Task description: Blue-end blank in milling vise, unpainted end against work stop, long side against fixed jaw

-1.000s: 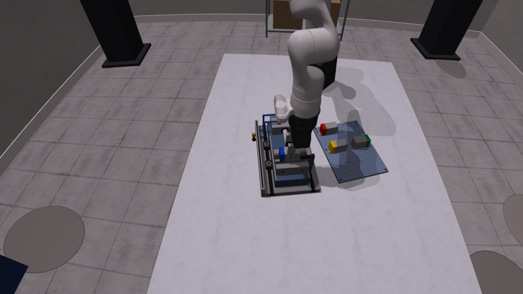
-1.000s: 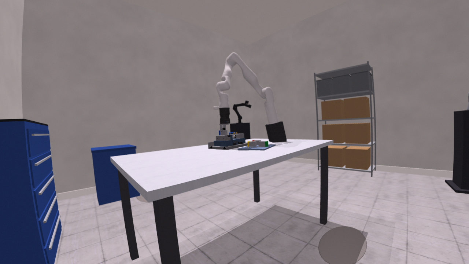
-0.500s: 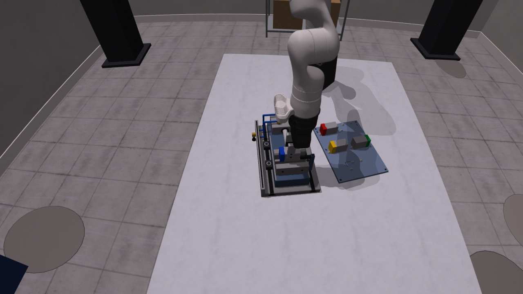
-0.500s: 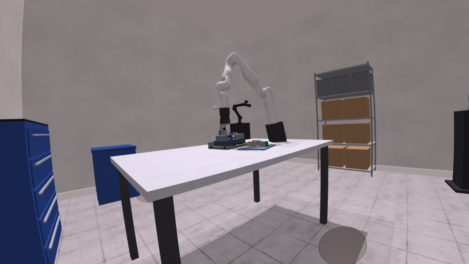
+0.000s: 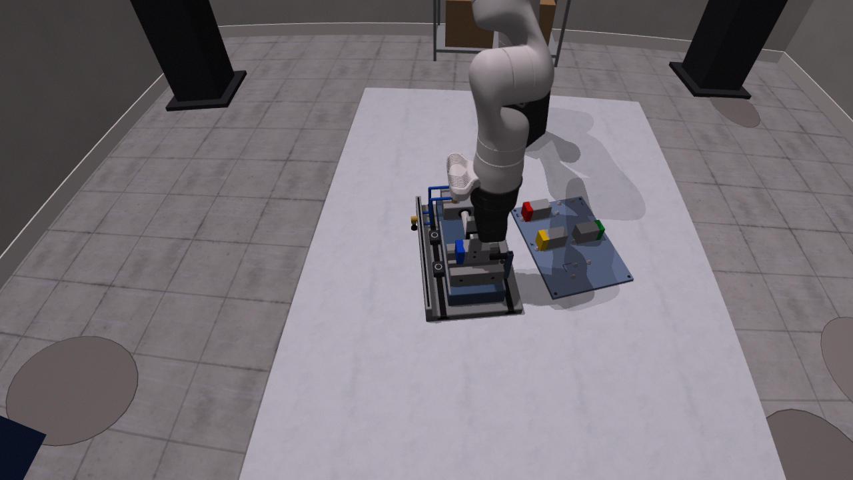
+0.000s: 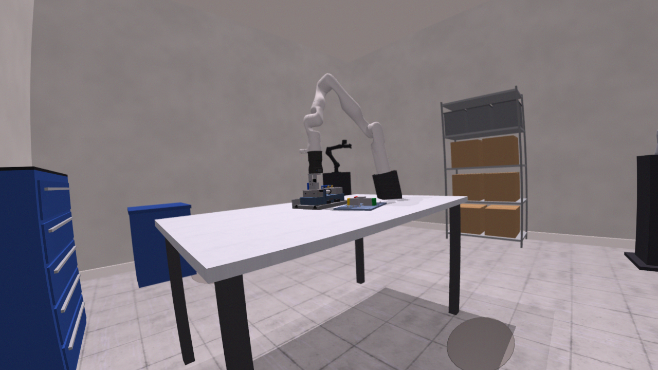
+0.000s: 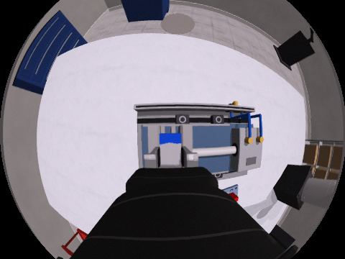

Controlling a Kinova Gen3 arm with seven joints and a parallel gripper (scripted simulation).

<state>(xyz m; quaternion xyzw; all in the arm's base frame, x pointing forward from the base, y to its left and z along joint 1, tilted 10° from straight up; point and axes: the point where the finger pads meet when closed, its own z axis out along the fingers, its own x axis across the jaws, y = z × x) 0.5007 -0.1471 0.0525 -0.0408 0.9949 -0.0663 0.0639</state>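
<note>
Now: hand 2 cm above the blue-ended blank. From my hand the other things lie so: vise base rail: 10 cm below, 9 cm to the right, 7 cm behind; then work stop rod: 5 cm to the left, 5 cm below, 1 cm behind; then fixed jaw: 6 cm below, 3 cm ahead, 1 cm to the left.
</note>
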